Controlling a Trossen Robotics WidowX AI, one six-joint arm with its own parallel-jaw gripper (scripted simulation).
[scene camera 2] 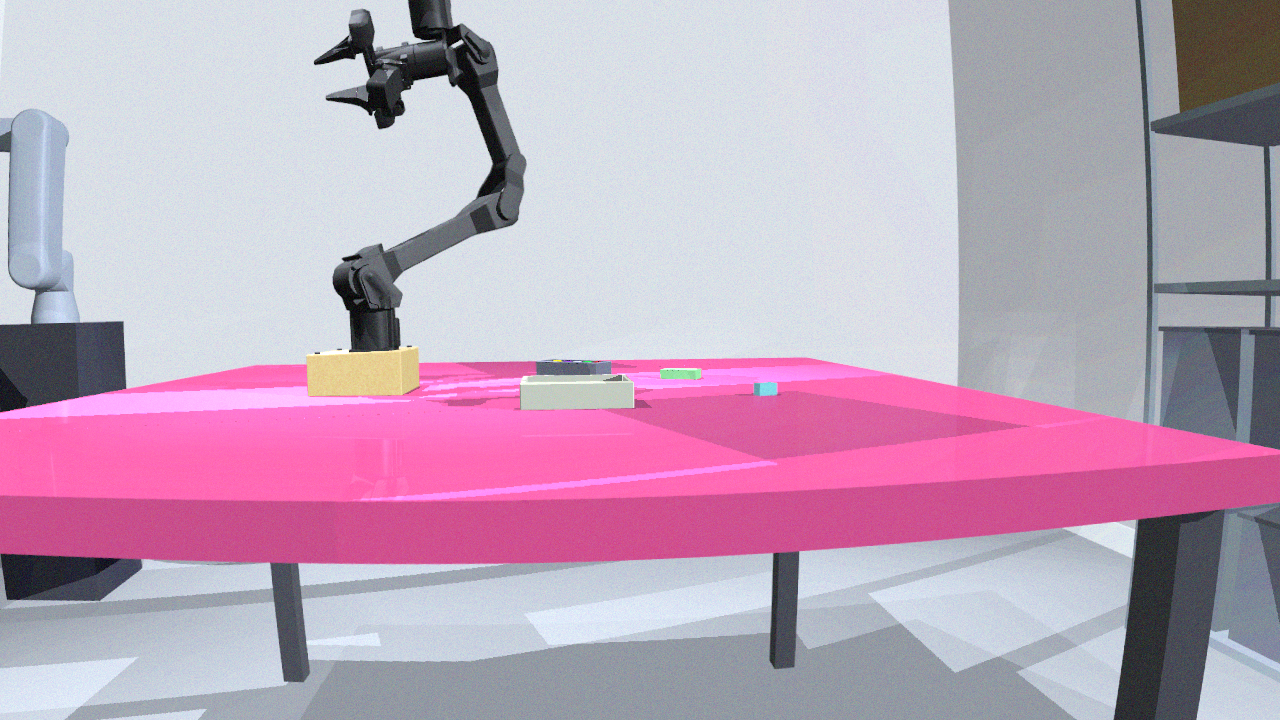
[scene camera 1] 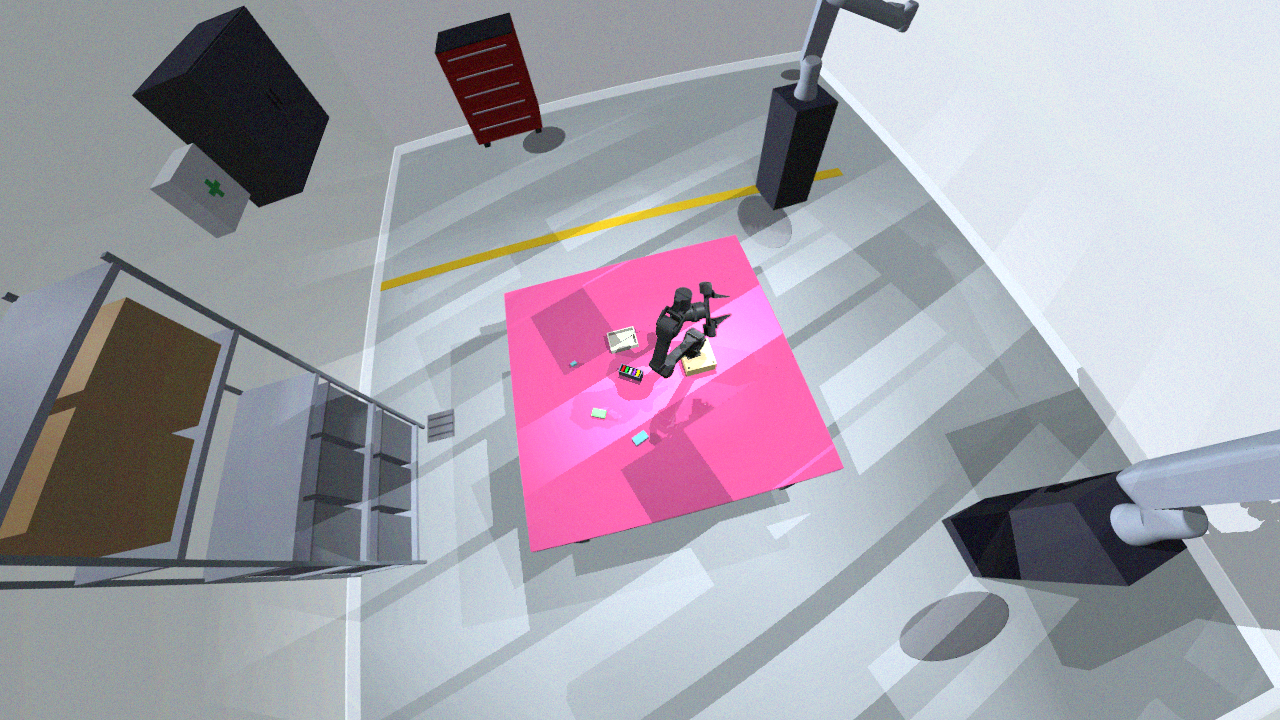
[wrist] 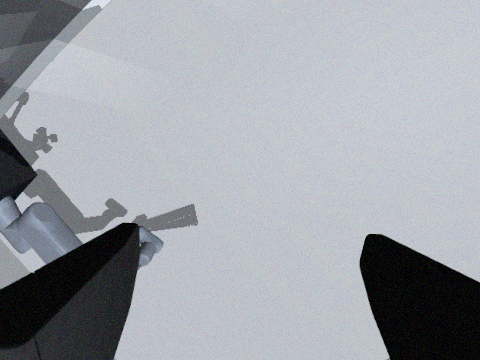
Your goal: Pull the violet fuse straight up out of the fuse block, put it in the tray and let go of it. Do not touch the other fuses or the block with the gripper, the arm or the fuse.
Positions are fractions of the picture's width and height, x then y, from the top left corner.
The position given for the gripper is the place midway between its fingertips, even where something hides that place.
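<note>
Gripper (wrist: 0.53, 0.68) open, holding nothing. Tray (scene camera 2: 0.44, 0.55) present.
</note>
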